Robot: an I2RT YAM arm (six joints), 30 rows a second.
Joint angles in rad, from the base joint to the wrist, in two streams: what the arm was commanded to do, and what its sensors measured. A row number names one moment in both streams.
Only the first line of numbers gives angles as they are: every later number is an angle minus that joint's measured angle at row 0.
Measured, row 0:
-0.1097, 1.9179, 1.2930, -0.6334, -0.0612, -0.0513
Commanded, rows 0 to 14:
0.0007, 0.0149, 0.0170, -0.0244, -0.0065, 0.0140
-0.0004, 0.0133, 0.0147, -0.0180, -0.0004, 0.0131
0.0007, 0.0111, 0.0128, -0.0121, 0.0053, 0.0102
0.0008, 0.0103, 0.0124, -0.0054, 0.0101, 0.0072
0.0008, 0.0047, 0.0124, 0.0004, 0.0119, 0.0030
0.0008, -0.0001, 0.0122, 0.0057, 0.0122, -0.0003
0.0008, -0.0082, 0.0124, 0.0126, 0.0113, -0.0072
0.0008, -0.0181, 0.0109, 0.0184, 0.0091, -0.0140
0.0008, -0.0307, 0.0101, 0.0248, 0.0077, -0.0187
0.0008, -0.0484, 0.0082, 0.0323, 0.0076, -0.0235
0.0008, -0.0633, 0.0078, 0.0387, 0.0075, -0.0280
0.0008, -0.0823, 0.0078, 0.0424, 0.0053, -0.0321
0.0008, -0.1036, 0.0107, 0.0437, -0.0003, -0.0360
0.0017, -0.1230, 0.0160, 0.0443, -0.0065, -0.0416
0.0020, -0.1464, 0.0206, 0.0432, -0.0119, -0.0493
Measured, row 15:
0.0004, -0.0660, 0.0012, 0.0259, 0.0038, -0.0233
